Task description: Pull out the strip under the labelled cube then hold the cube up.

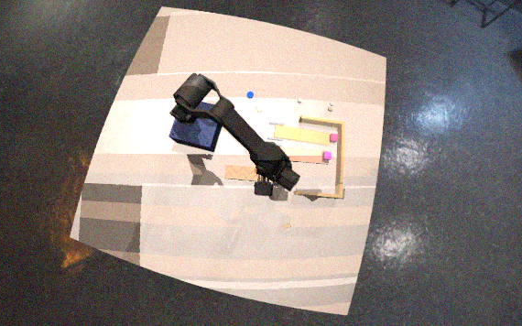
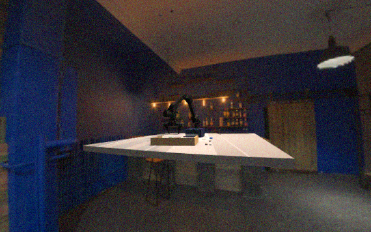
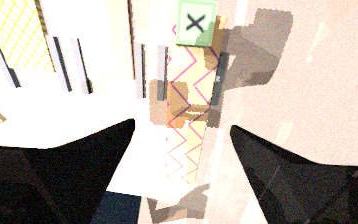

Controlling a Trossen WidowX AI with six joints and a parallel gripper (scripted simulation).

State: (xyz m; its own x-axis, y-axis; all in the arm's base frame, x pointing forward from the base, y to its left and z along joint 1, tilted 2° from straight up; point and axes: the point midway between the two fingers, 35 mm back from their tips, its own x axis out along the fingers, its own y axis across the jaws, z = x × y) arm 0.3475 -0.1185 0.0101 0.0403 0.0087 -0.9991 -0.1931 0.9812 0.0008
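Now: gripper tip 80 mm short of the green labelled cube, 30 mm above it and 10 mm to the right of it. The rest, counted from my gripper tip: small blue disc 320 mm to the left, 150 mm behind, 50 mm below.
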